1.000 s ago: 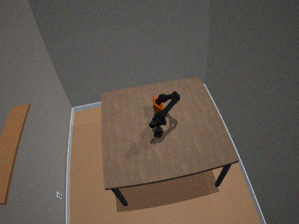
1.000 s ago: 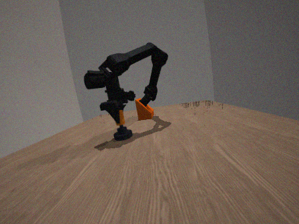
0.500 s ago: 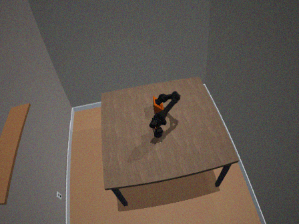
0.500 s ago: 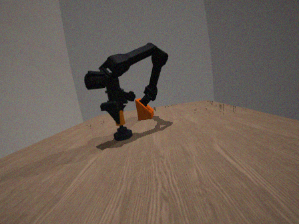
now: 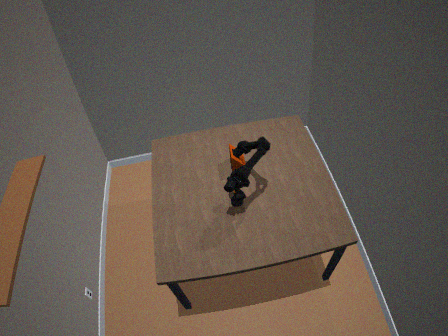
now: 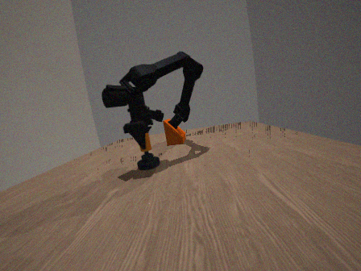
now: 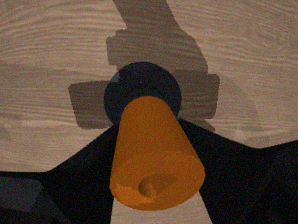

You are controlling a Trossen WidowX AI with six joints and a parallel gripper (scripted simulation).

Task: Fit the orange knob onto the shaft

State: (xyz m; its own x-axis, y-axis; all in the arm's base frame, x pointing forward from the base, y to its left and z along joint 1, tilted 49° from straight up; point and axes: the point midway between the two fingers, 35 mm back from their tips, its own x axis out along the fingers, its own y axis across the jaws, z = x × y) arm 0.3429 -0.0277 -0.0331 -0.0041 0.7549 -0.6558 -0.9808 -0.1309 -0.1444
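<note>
Now: gripper tip 20 mm below the orange knob. Round my gripper tip: dark round pedestal 40 mm below.
</note>
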